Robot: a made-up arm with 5 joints.
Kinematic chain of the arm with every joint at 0, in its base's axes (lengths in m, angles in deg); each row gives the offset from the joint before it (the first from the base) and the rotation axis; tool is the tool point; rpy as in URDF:
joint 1: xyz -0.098 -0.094 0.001 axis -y
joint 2: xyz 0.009 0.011 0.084 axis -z
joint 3: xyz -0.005 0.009 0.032 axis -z
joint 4: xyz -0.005 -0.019 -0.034 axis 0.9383 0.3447 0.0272
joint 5: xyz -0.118 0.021 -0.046 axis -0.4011 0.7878 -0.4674
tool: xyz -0.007 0.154 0.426 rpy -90 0 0
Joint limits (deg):
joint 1: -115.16..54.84
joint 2: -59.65..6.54
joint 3: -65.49..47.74
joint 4: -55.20..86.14
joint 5: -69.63..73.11
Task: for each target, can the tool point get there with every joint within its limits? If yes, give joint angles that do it. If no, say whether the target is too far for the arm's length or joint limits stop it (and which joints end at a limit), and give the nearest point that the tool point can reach.
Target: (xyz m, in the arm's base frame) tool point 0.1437 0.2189 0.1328
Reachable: yes | joints -67.14 -51.28 20.19 -15.02 41.66
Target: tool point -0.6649 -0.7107 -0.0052
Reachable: no: too far | nearest point -0.4842 -0.5098 -0.0032 | short by 0.270 m
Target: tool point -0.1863 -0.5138 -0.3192
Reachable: no: joint limits stop it (at a limit: joint 1, joint 4, joint 5) | nearest point -0.1208 -0.5138 -0.3499 | short by 0.072 m
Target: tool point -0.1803 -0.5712 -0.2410
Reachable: no: joint limits stop it (at a limit: joint 1, joint 2, joint 4, joint 5) | nearest point -0.0883 -0.5652 -0.2808 | short by 0.100 m
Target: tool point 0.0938 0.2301 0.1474
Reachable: yes | joints -59.84 -47.56 -43.43 69.66 61.70
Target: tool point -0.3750 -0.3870 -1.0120
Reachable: no: too far | nearest point -0.2028 -0.2362 -0.5254 | short by 0.538 m
